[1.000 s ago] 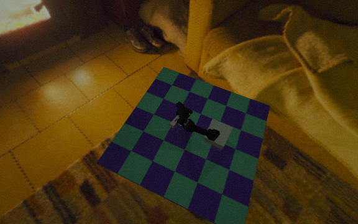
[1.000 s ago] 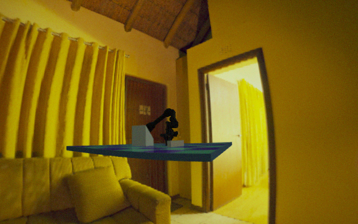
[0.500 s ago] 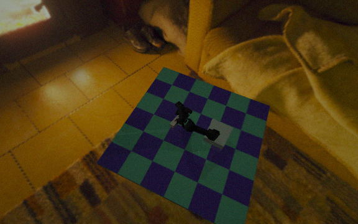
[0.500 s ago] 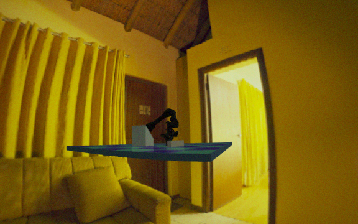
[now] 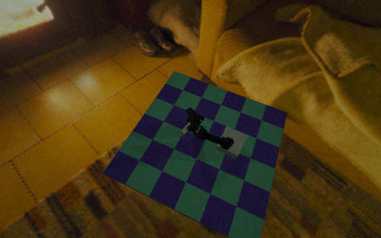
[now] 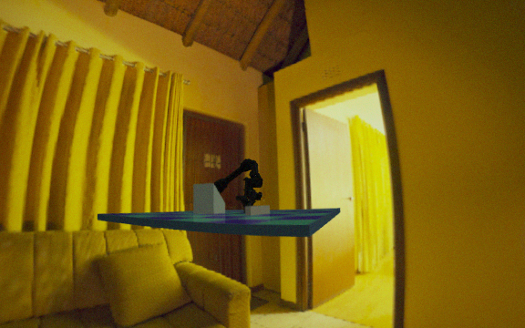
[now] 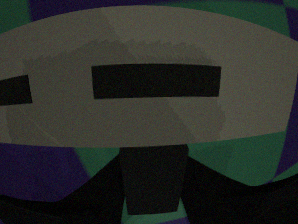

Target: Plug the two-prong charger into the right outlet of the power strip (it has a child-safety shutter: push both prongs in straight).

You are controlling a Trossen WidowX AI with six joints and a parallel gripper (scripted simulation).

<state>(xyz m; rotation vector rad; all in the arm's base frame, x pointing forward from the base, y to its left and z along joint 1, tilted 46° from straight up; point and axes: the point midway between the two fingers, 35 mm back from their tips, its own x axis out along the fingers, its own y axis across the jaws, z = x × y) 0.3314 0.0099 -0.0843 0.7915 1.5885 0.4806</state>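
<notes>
Now: the black two-prong charger 2 cm ahead of my gripper tip and 1 cm above it.
</notes>
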